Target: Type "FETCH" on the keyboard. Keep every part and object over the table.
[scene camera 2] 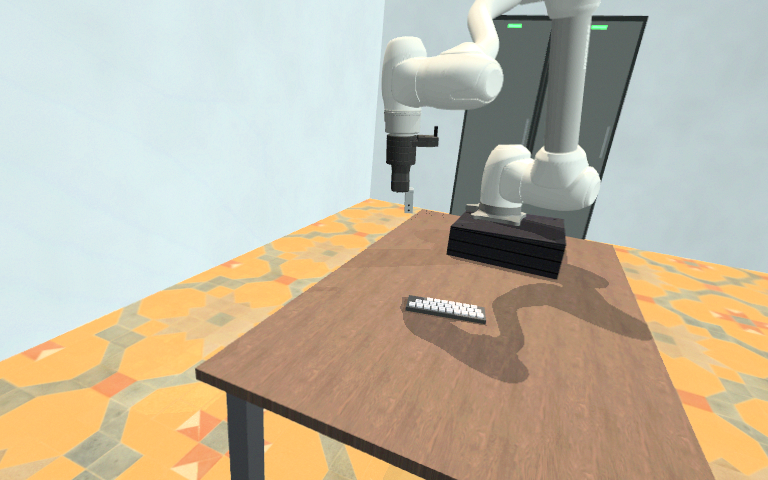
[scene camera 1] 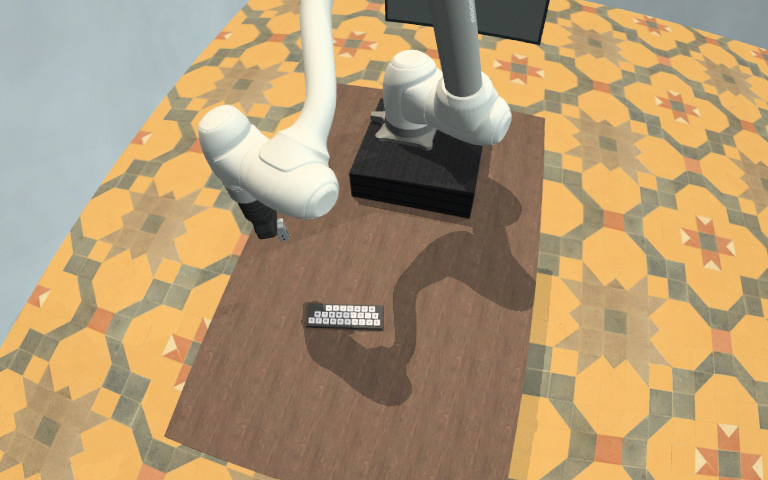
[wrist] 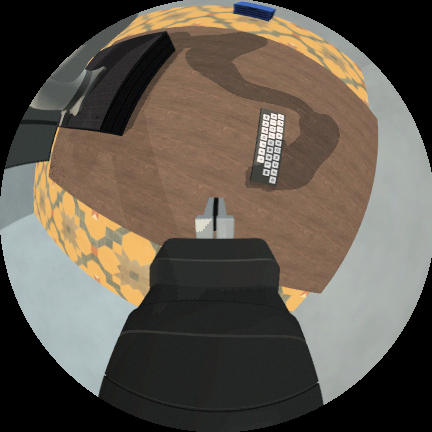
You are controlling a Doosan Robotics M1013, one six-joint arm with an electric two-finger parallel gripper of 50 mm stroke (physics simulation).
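Pixels of known places: gripper, fingertip midpoint: point(scene camera 2: 408, 212) point(scene camera 1: 285, 238) point(wrist: 215, 207); arm's base, link origin: point(scene camera 2: 498, 217) point(scene camera 1: 410, 127) point(wrist: 80, 91).
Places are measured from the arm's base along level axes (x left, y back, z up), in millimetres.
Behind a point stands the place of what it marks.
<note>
A small dark keyboard point(scene camera 1: 344, 318) @[x 14, y -642, z -96 mm] point(scene camera 2: 446, 309) @[x 18, y -652, z -92 mm] point(wrist: 268, 147) @[x 1, y -634, z -91 mm] with three rows of white keys lies flat on the brown table point(scene camera 1: 271, 396) @[x -88, y -904, z -108 mm] point(scene camera 2: 362, 362) @[x -64, y -931, z -108 mm] point(wrist: 210, 145) @[x -57, y -509, z -108 mm]. The key letters are too small to read surely. My gripper point(scene camera 1: 284, 232) @[x -144, y -577, z 112 mm] point(scene camera 2: 408, 202) @[x -144, y -577, z 112 mm] point(wrist: 215, 207) @[x -144, y -577, z 112 mm] is shut, its two grey fingers together with nothing seen between them. It points down and hangs well above the table, near its left edge in scene camera 1, apart from the keyboard. In the wrist view the keyboard lies ahead and to the right of the fingertips.
The arm's base stands on a black block point(scene camera 1: 416, 169) @[x 70, y -178, z 6 mm] point(scene camera 2: 505, 246) @[x 76, y -231, z -33 mm] point(wrist: 120, 95) @[x -13, y -238, z -21 mm] at the far end of the table. The arm's shadow falls across the table and beside the keyboard. A blue object point(wrist: 254, 10) lies beyond the table in the wrist view. Dark doors point(scene camera 2: 512, 113) stand behind the arm.
</note>
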